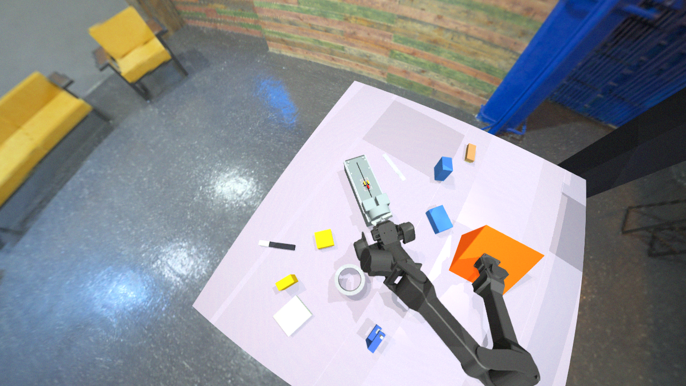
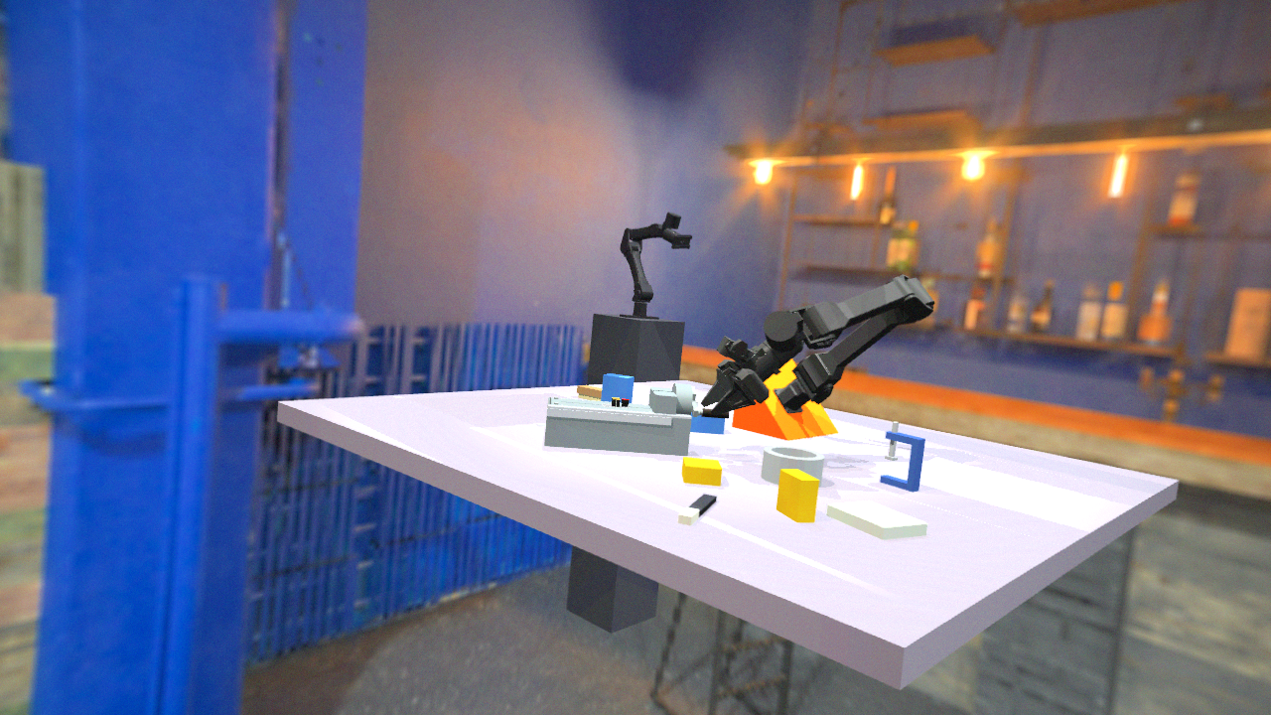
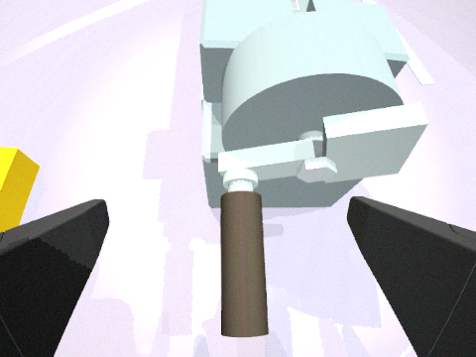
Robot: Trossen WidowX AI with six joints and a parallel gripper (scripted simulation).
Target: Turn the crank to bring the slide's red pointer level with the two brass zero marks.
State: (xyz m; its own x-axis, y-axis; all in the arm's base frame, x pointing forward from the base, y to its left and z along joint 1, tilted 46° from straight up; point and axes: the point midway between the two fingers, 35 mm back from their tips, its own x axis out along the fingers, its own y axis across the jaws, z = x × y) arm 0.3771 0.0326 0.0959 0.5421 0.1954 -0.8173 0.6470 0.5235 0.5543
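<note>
Now: gripper tip 20 mm past the brown crank handle, 10 mm to the right of it and 10 mm above it. From my gripper tip the other things lie so: metal strip (300 mm to the right, 90 mm below, 50 mm ahead); then blue clamp (300 mm to the left, 160 mm behind, 30 mm below); then red pointer (120 mm to the right, 90 mm ahead).
</note>
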